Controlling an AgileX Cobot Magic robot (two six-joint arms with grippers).
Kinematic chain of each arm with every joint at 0, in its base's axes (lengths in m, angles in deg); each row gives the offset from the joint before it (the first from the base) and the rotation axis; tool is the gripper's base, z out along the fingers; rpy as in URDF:
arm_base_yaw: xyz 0 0 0.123 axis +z
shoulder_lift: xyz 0 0 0 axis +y
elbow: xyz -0.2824 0 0.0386 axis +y
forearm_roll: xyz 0.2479 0 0.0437 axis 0.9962 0 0.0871
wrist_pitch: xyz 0 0 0 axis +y
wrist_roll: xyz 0.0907 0 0.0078 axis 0.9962 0 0.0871
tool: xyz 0 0 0 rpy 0 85 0
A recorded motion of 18 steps. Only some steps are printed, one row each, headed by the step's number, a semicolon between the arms.
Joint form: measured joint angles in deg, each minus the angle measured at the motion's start. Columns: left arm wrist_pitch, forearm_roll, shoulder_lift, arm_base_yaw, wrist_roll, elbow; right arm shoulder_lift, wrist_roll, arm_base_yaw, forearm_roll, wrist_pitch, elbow.
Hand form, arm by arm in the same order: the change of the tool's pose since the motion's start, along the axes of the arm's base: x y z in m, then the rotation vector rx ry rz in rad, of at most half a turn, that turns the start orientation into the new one. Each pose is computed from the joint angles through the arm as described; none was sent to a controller.
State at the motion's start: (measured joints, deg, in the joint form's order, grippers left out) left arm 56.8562 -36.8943 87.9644 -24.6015 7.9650 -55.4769; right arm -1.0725 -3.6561 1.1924 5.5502 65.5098 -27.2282
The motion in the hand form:
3: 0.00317 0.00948 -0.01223 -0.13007 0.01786 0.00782; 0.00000 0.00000 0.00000 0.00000 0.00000 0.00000
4: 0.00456 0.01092 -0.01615 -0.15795 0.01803 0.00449; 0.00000 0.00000 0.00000 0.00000 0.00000 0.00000
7: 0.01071 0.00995 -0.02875 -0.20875 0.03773 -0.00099; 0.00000 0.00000 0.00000 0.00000 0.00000 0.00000
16: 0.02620 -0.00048 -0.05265 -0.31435 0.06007 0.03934; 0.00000 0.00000 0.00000 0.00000 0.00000 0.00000
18: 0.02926 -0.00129 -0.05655 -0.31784 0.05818 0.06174; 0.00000 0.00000 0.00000 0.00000 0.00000 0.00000
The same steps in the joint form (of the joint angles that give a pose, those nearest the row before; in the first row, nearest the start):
3: -0.22 -10.72 1.03 4.25 11.42 3.66; 0.00 0.00 0.00 0.00 0.00 0.00
4: -0.23 -13.09 1.65 5.07 14.42 4.37; 0.00 0.00 0.00 0.00 0.00 0.00
7: -0.01 -17.81 4.61 6.12 19.90 4.99; 0.00 0.00 0.00 0.00 0.00 0.00
16: -1.37 -28.74 11.14 6.35 28.66 5.01; 0.00 0.00 0.00 0.00 0.00 0.00
18: -2.42 -30.06 11.98 6.35 29.17 5.01; 0.00 0.00 0.00 0.00 0.00 0.00

